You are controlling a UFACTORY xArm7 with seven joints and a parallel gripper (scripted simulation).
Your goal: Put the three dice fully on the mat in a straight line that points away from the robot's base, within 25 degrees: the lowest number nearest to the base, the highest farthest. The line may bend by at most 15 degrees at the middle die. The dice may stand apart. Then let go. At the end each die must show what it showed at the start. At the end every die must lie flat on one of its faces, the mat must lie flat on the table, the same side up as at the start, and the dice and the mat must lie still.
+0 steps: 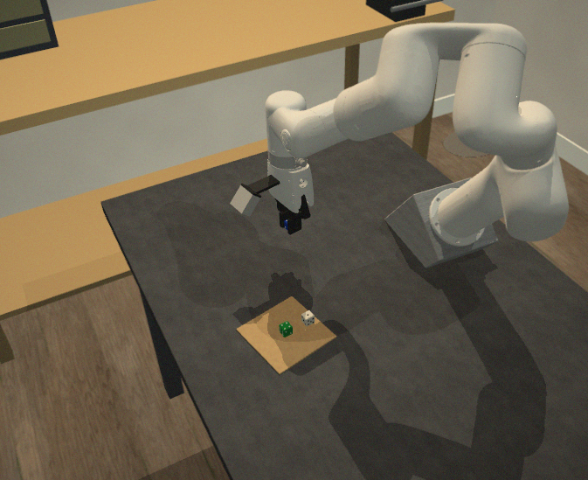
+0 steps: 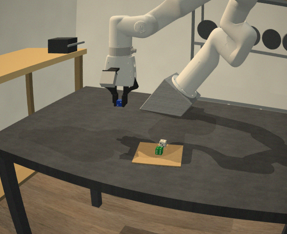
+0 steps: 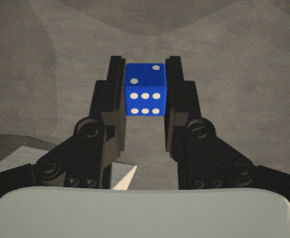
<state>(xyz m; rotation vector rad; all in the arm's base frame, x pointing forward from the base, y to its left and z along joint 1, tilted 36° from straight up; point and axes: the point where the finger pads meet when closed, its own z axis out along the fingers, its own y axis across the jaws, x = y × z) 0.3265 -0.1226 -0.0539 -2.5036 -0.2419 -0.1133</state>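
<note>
My gripper is now 180 mm to the right of the green die, 110 mm above it and 100 mm short of it. The rest, counted from my hand: white die: 170 mm to the left, 110 mm below, 50 mm ahead; then tan square mat: 180 mm to the left, 120 mm below, 100 mm ahead; then blue die: 10 mm below.
</note>
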